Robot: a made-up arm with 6 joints. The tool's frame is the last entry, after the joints. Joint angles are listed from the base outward.
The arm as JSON. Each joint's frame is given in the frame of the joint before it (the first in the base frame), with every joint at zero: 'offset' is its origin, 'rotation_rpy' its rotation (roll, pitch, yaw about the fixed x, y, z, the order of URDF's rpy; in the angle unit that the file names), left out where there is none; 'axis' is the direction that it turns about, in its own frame. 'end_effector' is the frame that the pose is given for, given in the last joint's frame.
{
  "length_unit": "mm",
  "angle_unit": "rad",
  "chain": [
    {
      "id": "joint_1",
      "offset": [
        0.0,
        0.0,
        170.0
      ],
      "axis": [
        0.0,
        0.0,
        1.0
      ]
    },
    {
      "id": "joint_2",
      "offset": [
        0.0,
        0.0,
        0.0
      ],
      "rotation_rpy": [
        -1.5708,
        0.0,
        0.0
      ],
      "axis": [
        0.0,
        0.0,
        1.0
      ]
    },
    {
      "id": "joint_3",
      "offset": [
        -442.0,
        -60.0,
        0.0
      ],
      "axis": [
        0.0,
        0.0,
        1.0
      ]
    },
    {
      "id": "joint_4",
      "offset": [
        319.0,
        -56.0,
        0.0
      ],
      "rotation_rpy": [
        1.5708,
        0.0,
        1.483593
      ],
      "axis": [
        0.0,
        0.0,
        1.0
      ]
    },
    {
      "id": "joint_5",
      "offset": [
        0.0,
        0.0,
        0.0
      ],
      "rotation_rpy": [
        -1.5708,
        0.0,
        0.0
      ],
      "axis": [
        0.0,
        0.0,
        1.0
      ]
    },
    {
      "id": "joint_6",
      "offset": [
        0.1,
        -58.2,
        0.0
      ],
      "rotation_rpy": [
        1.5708,
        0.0,
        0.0
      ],
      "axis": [
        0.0,
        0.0,
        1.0
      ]
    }
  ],
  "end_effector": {
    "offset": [
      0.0,
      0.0,
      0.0
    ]
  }
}
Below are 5 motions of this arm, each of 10 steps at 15 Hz.
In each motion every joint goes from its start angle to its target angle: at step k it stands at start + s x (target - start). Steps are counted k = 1, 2, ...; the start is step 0. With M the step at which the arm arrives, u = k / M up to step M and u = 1 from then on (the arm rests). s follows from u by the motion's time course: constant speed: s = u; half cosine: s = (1 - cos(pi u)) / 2; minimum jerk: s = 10 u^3 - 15 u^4 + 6 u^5.
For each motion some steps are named. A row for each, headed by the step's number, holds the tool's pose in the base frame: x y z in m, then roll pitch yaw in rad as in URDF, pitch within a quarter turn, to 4 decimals.
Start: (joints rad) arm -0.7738 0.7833 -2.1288 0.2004 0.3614 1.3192
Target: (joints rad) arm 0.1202 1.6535 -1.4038 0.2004 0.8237 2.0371
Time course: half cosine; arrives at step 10
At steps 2, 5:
2: -0.1036 0.0912 0.9076 0.6903 0.0597 0.9335
5: 0.1959 -0.0596 0.8224 1.5173 -0.2681 1.3697

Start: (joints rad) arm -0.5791 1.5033 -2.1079 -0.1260 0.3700 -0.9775
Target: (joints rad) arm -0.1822 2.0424 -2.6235 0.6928 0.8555 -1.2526
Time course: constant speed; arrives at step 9
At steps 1, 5, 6, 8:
1: 0.2955 -0.1761 0.8544 -1.2648 0.5141 -1.9666
5: 0.4259 -0.1476 0.8144 -1.4876 0.6934 -1.6817
6: 0.4564 -0.1325 0.8012 -1.5361 0.7333 -1.5983
8: 0.5124 -0.0936 0.7717 -1.6163 0.8079 -1.4109

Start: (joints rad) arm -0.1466 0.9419 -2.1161 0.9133 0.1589 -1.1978
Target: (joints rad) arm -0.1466 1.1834 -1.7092 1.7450 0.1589 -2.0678
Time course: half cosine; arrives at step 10
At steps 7, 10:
7: 0.1272 -0.0094 0.8746 -0.4564 0.7266 -0.5681
10: 0.1818 -0.0176 0.8448 -0.5238 0.8204 -0.6207

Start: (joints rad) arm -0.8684 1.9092 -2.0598 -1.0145 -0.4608 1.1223
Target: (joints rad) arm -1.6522 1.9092 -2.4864 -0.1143 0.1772 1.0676
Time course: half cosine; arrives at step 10
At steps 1, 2, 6, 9, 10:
1: 0.3677 -0.4186 0.6996 -0.0391 1.1037 -0.5157
2: 0.3398 -0.4376 0.7104 0.0901 1.0708 -0.4779
6: 0.0988 -0.5100 0.7815 0.7722 0.7421 -0.3963
9: -0.0320 -0.4926 0.8130 0.9850 0.5410 -0.4163
10: -0.0411 -0.4898 0.8152 0.9974 0.5263 -0.4178

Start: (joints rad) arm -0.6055 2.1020 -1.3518 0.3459 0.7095 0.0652
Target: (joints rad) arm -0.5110 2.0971 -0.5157 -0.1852 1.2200 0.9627
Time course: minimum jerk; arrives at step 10
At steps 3, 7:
3: 0.4382 -0.2806 0.2521 2.9732 -0.0737 2.1618
7: 0.2769 -0.1669 0.1774 -2.3604 -0.5610 1.6488

